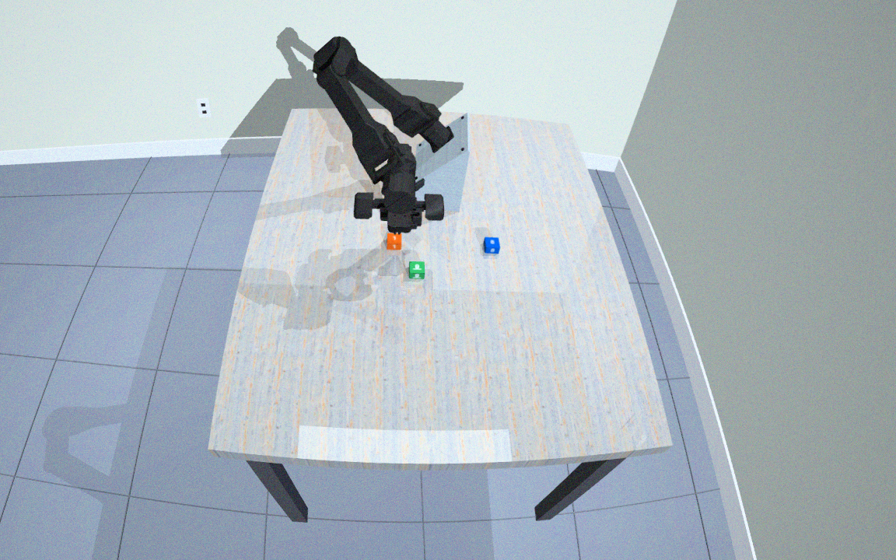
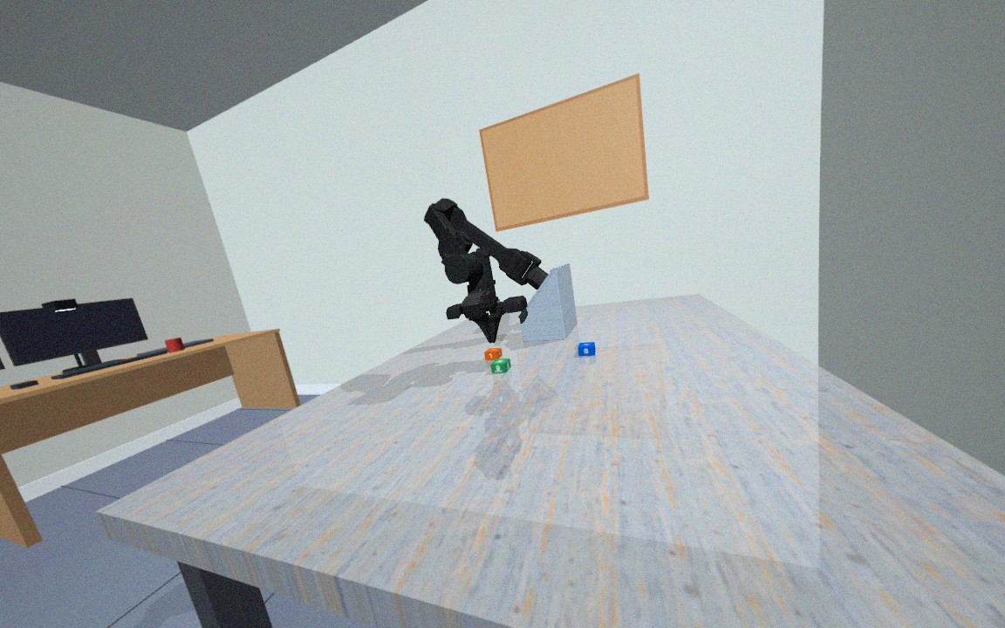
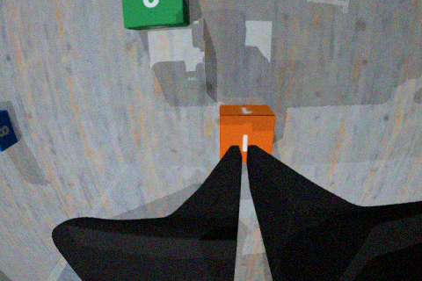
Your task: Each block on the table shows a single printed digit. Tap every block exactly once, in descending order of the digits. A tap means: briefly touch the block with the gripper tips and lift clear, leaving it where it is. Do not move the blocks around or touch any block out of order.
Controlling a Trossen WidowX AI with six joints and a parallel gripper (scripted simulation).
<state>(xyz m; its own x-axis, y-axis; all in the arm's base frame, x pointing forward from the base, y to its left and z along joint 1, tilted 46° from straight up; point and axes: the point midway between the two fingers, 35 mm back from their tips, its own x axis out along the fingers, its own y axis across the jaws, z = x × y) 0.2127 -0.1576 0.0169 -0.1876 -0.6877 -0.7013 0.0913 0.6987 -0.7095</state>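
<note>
Right now my gripper tip is 30 mm above the orange block. Round my gripper tip: blue block (220 mm to the left, 30 mm below, 20 mm ahead); then green block (80 mm ahead, 40 mm to the left, 30 mm below).
</note>
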